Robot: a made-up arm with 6 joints. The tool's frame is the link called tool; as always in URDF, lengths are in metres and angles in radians. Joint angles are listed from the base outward.
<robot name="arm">
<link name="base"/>
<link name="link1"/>
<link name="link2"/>
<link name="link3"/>
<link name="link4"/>
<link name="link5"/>
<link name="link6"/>
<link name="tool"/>
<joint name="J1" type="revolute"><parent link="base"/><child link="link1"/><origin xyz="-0.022 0.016 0.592" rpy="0 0 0"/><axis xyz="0 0 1"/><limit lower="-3.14" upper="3.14"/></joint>
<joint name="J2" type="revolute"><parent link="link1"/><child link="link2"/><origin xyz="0.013 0.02 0.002" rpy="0 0 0"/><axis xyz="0 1 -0.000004"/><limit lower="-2.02" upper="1.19"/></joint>
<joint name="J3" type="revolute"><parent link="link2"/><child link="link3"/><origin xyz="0.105 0.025 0.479" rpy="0 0 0"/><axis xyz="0 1 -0.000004"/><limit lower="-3.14" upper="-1"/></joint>
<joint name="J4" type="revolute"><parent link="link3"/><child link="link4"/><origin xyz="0.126 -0.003 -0.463" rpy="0 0 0"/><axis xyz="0 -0.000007 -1"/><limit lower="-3.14" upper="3.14"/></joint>
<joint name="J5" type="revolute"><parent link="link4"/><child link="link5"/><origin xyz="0.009 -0.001 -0.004" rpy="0 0 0"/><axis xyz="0 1 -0.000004"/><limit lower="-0.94" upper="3.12"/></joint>
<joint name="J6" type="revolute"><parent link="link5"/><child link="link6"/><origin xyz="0.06 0.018 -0.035" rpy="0 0 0"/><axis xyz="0 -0.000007 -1"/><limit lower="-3.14" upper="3.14"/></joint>
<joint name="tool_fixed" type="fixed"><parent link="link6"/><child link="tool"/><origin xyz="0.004 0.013 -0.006" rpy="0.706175 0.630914 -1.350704"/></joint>
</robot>
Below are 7 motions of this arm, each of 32 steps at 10 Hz.
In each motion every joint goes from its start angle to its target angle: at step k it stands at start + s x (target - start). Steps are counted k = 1, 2, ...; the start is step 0. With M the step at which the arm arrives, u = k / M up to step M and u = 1 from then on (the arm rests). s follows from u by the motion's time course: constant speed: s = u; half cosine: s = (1 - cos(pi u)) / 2; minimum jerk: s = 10 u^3 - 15 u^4 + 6 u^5.
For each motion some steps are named. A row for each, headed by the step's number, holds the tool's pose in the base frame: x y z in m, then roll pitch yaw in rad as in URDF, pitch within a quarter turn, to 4 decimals.
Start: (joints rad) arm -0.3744 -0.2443 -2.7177 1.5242 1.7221 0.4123
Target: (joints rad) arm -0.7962 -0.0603 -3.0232 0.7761 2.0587 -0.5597
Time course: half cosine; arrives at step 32
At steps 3, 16, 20, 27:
3: -0.0403 0.1161 1.6308 2.3475 0.3806 0.1978
16: 0.0103 0.1142 1.6095 1.8790 0.0780 -0.3187
20: 0.0301 0.1048 1.5993 1.7024 -0.0312 -0.4671
27: 0.0523 0.0856 1.5851 1.4706 -0.1474 -0.6211

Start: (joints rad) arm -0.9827 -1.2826 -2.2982 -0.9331 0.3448 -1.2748
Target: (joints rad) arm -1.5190 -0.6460 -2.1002 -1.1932 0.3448 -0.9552
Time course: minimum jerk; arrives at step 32
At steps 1, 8, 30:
1: -0.3670 0.6952 1.2479 -2.8764 -0.6270 1.6248
8: -0.3006 0.6661 1.3039 -2.8305 -0.6952 1.5476
30: 0.0656 0.1198 1.5671 -2.0011 -1.1868 0.4025

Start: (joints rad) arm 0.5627 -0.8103 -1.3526 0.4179 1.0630 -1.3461
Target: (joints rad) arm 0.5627 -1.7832 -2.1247 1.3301 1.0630 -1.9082
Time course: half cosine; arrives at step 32
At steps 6, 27, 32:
6: -0.0506 0.0738 1.4316 1.1067 -0.6437 0.6740
27: -0.8209 -0.4276 0.9527 -1.2213 -0.5242 -2.9148
32: -0.8478 -0.4457 0.8779 -1.2351 -0.3903 -2.8852

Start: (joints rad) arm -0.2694 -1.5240 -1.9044 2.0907 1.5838 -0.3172
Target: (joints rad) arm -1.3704 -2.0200 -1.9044 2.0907 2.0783 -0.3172
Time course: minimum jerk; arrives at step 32
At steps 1, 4, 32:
1: -0.7508 0.2748 1.1781 1.6201 -0.4957 1.0961
4: -0.7506 0.2891 1.1716 1.6056 -0.4917 1.0837
32: -0.1361 0.9561 0.7074 0.7809 -0.2284 0.0749

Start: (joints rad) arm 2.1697 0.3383 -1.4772 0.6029 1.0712 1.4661
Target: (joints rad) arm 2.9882 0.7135 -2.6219 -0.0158 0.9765 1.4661
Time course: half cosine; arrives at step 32
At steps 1, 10, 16, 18, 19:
1: -0.5324 0.6736 0.9091 0.0214 0.6858 -1.3512
10: -0.6727 0.6012 0.9825 0.1127 0.9054 -1.0694
16: -0.8122 0.4526 1.0712 0.3724 1.1692 -0.5992
18: -0.8473 0.3888 1.1004 0.5547 1.2505 -0.3504
19: -0.8614 0.3560 1.1142 0.6774 1.2853 -0.1966

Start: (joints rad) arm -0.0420 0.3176 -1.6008 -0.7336 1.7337 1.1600
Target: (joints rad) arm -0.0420 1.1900 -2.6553 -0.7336 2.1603 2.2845
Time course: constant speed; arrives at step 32
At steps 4, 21, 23, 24, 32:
4: 0.8176 0.0037 0.9252 1.0982 -0.1582 -2.5734
21: 0.9480 -0.0152 0.8034 1.4905 0.0317 -3.1211
23: 0.9571 -0.0168 0.7852 1.5327 0.0641 3.1052
24: 0.9610 -0.0175 0.7759 1.5535 0.0809 3.0775
32: 0.9793 -0.0218 0.6974 1.7121 0.2302 2.8711

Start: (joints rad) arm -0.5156 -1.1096 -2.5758 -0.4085 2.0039 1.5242
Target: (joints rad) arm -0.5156 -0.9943 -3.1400 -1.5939 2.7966 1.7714
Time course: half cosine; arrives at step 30
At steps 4, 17, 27, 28, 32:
4: -0.6155 0.3836 1.3024 -2.4618 0.8935 -0.9447
17: -0.6865 0.3705 1.1946 -1.1274 0.9348 -0.1627
27: -0.7106 0.3708 1.0990 -0.5315 0.5074 0.1560
28: -0.7108 0.3710 1.0953 -0.5172 0.4880 0.1612
32: -0.7110 0.3711 1.0924 -0.5059 0.4722 0.1651

